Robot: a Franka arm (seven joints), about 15 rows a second.
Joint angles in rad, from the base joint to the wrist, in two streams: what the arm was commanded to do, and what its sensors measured. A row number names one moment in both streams.
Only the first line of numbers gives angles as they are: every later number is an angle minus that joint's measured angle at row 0.
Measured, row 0:
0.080 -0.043 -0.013 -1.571 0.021 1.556 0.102
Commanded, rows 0 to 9:
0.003 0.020 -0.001 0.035 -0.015 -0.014 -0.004
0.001 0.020 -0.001 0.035 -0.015 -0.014 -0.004
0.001 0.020 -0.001 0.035 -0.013 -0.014 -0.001
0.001 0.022 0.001 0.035 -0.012 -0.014 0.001
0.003 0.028 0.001 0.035 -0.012 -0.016 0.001
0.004 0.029 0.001 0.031 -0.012 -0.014 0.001
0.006 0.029 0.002 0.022 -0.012 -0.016 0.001
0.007 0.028 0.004 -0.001 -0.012 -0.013 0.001
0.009 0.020 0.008 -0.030 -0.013 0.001 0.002
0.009 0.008 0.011 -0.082 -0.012 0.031 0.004
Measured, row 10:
0.002 0.017 0.003 -0.009 -0.001 -0.003 0.000
